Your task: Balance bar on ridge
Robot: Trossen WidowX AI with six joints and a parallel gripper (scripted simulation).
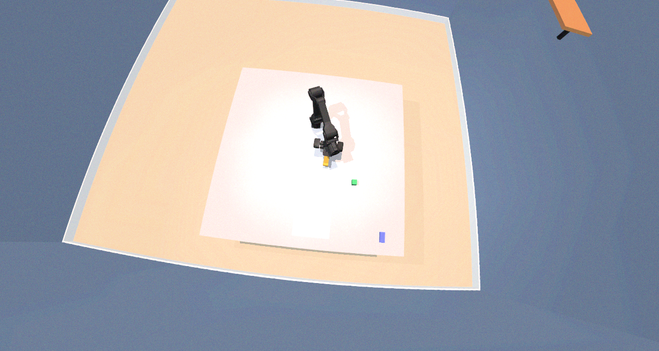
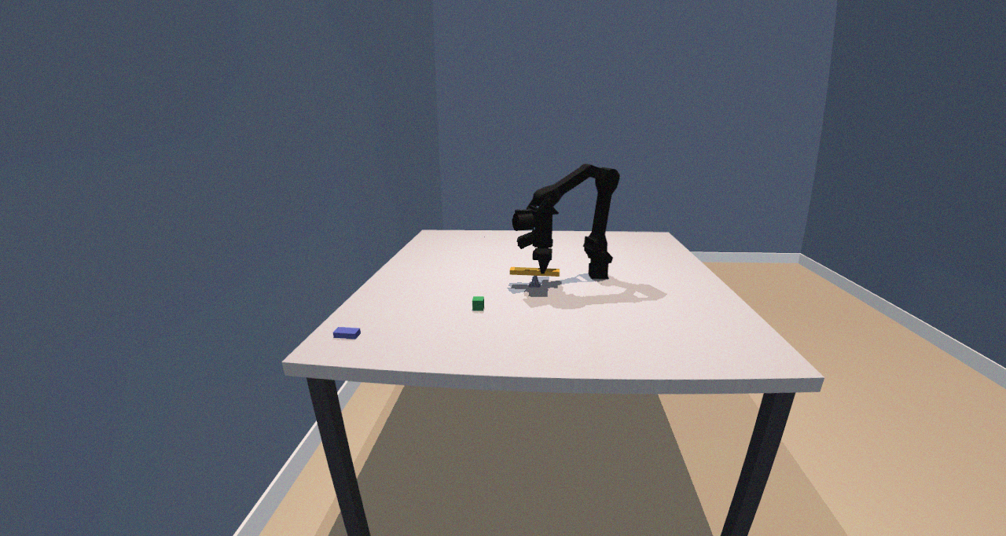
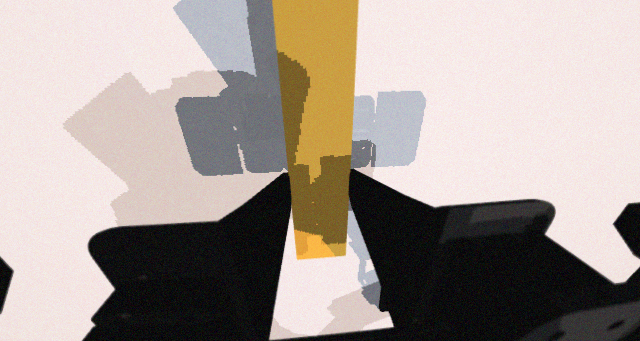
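Right now my gripper tip is 30 mm short of the yellow bar. Also, from my gripper tip: green cube: 200 mm ahead, 200 mm to the left, 30 mm below; flat blue block: 530 mm ahead, 400 mm to the left, 40 mm below.
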